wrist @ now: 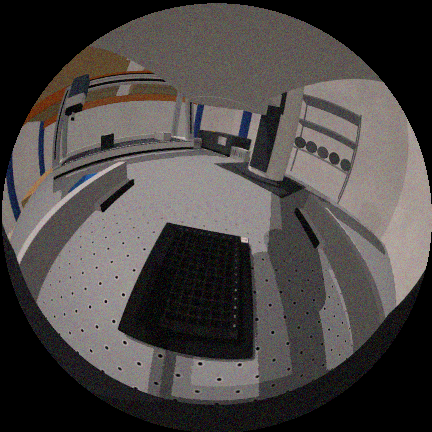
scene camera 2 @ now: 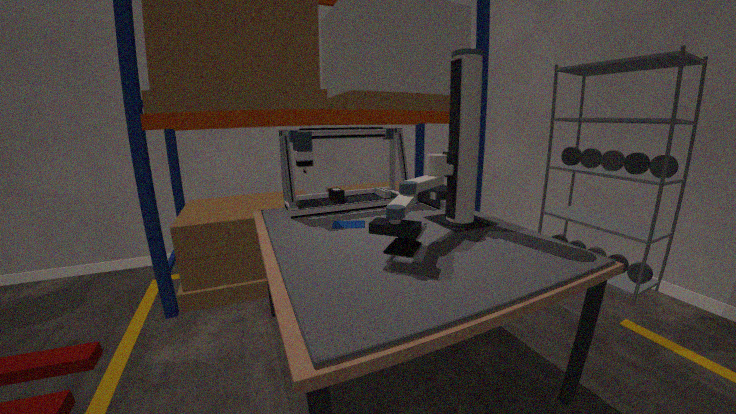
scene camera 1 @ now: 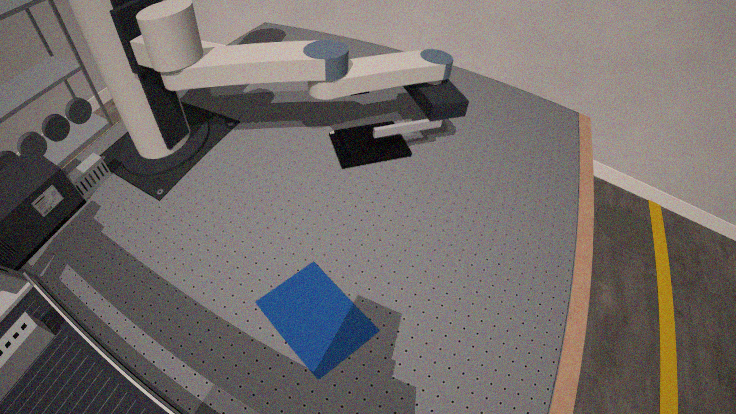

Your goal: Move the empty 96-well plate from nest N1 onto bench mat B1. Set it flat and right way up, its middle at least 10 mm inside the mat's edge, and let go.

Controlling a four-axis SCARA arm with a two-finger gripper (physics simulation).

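Frame: origin at the arm's base, x ahead, y left, z up, level; metres.
Seen in the pictures: gripper, fingertip midpoint: (wrist: pixel 216 182) (scene camera 1: pixel 360 109); arm's base, origin of the base link: (wrist: pixel 263 177) (scene camera 2: pixel 459 222) (scene camera 1: pixel 166 144).
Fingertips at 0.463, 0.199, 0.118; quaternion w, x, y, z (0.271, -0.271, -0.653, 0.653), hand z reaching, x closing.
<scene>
Pixels of each thing's middle, then the offset from my fingertips to it, as dx, dy, dz. "spot": a spot on its surface instead. Level surfaces: height alone.
- black 96-well plate, body centre: (wrist: pixel 195 275) (scene camera 1: pixel 369 138) (scene camera 2: pixel 403 244) +0.021, +0.015, -0.086
- black nest N1, surface spot: (wrist: pixel 137 326) spot: +0.099, +0.032, -0.092
- blue bench mat B1, its level: dz -0.103
- dark base plate, body centre: (scene camera 1: pixel 165 142) (wrist: pixel 264 175) (scene camera 2: pixel 459 221) -0.463, -0.199, -0.112
- dark box, surface spot: (scene camera 1: pixel 36 200) spot: -0.497, -0.531, -0.010
- perforated bench, its level: dz -0.105
The black 96-well plate (wrist: pixel 202 285) (scene camera 1: pixel 368 145) lies flat in the black nest N1 (wrist: pixel 137 326); plate and nest are hard to tell apart in the scene views. My gripper (wrist: pixel 216 182) (scene camera 1: pixel 368 112) is open and empty. Its fingers stand wide apart above the bench, higher than the plate. In the wrist view the plate lies below and between the two fingers. The arm partly hides the gripper in scene camera 1. The blue bench mat B1 (scene camera 1: pixel 306 311) (scene camera 2: pixel 348 224) (wrist: pixel 82 183) lies flat, apart from the nest, and is partly hidden by a finger in the wrist view.
The arm's column (scene camera 1: pixel 120 92) (scene camera 2: pixel 463 139) stands on a dark base plate (scene camera 1: pixel 159 182). A gantry frame (scene camera 2: pixel 286 169) stands behind the bench's far edge. A dark box (scene camera 1: pixel 36 200) with a label stands near the column. Shadows fall over the perforated bench (scene camera 1: pixel 463 231).
</scene>
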